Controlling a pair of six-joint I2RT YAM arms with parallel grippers.
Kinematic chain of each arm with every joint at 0, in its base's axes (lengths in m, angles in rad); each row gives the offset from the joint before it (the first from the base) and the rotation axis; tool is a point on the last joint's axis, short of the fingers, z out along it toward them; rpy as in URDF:
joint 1: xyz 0 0 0.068 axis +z
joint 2: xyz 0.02 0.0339 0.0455 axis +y
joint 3: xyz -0.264 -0.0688 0 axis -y
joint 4: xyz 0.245 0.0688 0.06 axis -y
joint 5: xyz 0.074 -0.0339 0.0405 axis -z
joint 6: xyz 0.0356 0 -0.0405 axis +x
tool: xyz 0 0 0 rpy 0 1.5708 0
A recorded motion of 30 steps. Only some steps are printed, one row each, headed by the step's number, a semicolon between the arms.
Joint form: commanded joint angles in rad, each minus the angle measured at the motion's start. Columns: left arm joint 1, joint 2, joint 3, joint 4, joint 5, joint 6; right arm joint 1, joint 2, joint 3, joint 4, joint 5, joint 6.
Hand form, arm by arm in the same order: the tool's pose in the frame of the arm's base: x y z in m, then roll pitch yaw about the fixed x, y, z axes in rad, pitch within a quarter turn. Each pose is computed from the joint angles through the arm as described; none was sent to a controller.
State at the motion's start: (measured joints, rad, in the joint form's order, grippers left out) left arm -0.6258 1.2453 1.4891 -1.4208 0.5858 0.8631; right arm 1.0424 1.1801 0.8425 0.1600 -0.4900 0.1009
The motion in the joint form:
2: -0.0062 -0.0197 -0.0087 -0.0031 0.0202 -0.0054; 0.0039 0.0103 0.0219 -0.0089 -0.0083 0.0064
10: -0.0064 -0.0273 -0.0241 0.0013 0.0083 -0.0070; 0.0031 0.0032 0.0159 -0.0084 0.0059 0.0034
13: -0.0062 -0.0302 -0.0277 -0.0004 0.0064 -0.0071; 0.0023 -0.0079 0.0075 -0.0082 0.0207 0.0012
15: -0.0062 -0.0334 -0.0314 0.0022 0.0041 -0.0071; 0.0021 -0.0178 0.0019 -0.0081 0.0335 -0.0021
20: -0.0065 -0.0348 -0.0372 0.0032 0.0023 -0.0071; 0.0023 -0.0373 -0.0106 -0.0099 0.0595 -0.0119
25: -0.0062 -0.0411 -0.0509 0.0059 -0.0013 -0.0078; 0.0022 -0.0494 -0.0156 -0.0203 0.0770 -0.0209
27: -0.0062 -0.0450 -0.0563 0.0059 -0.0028 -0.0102; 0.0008 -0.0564 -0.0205 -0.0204 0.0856 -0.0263
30: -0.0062 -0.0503 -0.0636 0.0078 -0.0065 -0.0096; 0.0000 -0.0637 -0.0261 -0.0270 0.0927 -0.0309
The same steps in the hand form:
2: 0.1437 -0.1304 0.3867 -3.0792 0.7106 1.5479; 0.1240 0.2482 0.3187 2.2531 1.3259 -2.4938
10: 0.1430 -0.1294 0.3839 -3.0825 0.6996 1.5515; 0.1238 0.2467 0.3184 2.2676 1.3307 -2.4940
13: 0.1423 -0.1288 0.3834 -3.0811 0.6967 1.5533; 0.1232 0.2443 0.3182 2.2786 1.3360 -2.4984
15: 0.1420 -0.1285 0.3830 -3.0850 0.6962 1.5518; 0.1226 0.2423 0.3187 2.2889 1.3434 -2.5007
20: 0.1418 -0.1284 0.3817 -3.0826 0.6929 1.5537; 0.1212 0.2384 0.3188 2.3269 1.3571 -2.4876
25: 0.1410 -0.1276 0.3792 -3.0796 0.6874 1.5578; 0.1205 0.2358 0.3189 2.3747 1.3615 -2.4569
27: 0.1403 -0.1270 0.3784 -3.0771 0.6853 1.5618; 0.1203 0.2342 0.3188 2.3965 1.3675 -2.4447
30: 0.1395 -0.1263 0.3774 -3.0800 0.6825 1.5609; 0.1198 0.2326 0.3179 2.4264 1.3664 -2.4225

